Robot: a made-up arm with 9 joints.
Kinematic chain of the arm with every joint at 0, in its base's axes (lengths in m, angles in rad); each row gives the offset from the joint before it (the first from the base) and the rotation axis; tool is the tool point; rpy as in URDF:
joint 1: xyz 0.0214 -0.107 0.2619 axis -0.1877 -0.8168 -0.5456
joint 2: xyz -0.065 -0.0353 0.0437 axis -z
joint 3: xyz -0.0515 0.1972 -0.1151 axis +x
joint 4: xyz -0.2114 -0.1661 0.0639 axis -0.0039 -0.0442 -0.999
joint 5: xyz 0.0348 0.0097 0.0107 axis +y
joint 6: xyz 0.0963 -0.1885 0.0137 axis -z
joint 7: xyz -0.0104 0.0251 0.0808 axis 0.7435 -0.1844 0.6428
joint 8: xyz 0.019 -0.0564 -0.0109 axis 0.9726 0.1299 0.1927
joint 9: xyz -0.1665 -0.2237 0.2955 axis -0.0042 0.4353 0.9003
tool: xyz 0.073 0.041 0.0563 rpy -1.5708 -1.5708 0
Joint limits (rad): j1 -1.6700..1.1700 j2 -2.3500..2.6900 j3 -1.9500..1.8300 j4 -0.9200..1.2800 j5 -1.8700..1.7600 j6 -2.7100..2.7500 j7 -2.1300..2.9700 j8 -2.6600..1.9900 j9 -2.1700..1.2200
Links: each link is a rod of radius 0.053 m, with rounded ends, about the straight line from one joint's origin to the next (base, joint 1, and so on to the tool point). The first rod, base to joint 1, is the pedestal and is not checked.
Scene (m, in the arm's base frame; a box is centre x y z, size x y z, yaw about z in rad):
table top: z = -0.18
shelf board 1: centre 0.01 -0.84 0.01 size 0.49 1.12 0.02 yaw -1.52
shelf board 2: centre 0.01 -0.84 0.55 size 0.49 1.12 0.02 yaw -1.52
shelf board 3: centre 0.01 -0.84 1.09 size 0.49 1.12 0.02 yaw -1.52
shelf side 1: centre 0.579 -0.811 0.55 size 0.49 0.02 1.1 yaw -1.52
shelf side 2: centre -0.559 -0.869 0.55 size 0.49 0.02 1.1 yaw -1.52
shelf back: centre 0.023 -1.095 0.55 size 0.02 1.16 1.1 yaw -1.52
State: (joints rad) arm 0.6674 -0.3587 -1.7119 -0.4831 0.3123 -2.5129 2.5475 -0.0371 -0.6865
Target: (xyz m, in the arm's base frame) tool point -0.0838 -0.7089 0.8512
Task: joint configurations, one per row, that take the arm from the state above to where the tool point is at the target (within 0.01 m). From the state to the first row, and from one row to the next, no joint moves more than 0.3 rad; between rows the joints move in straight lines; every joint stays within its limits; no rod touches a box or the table.
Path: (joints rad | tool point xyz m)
1: 0.4257 -0.5229 -1.6478 -0.4154 0.2688 -2.5523 2.6186 0.0703 -0.7287 | -0.6563 0.0390 0.2064
2: 0.1840 -0.6870 -1.5837 -0.3477 0.2254 -2.5917 2.6896 0.1778 -0.7708 | -0.6983 -0.1609 0.4282
3: -0.0578 -0.8512 -1.5196 -0.2800 0.1819 -2.6312 2.7607 0.2852 -0.8130 | -0.6061 -0.3798 0.6389
4: -0.2995 -1.0153 -1.4555 -0.2123 0.1384 -2.6706 2.8318 0.3926 -0.8552 | -0.3889 -0.5753 0.7914
5: -0.5412 -1.1795 -1.3914 -0.1446 0.0950 -2.7100 2.9029 0.5000 -0.8973 | -0.0838 -0.7089 0.8512

